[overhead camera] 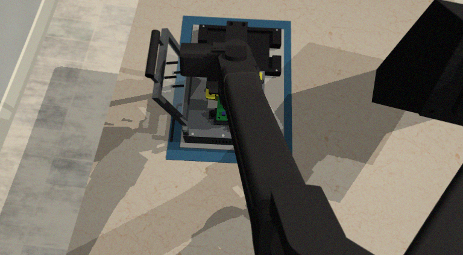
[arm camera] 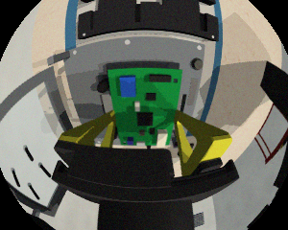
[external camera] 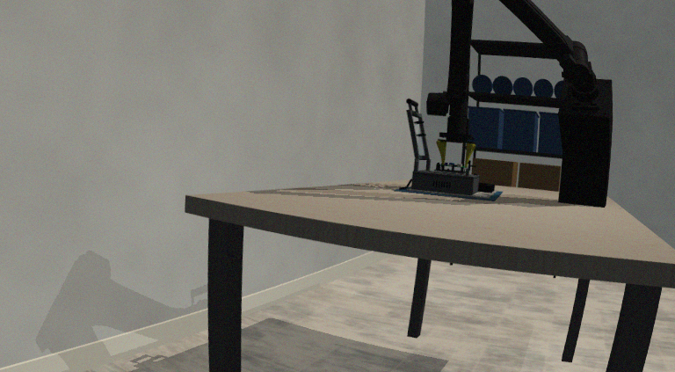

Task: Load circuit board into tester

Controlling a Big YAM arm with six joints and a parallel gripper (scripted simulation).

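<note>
My hand is right at the green circuit board. Also, from my hand: see-through lid (120 mm ahead, 20 mm to the left, 90 mm above).
</note>
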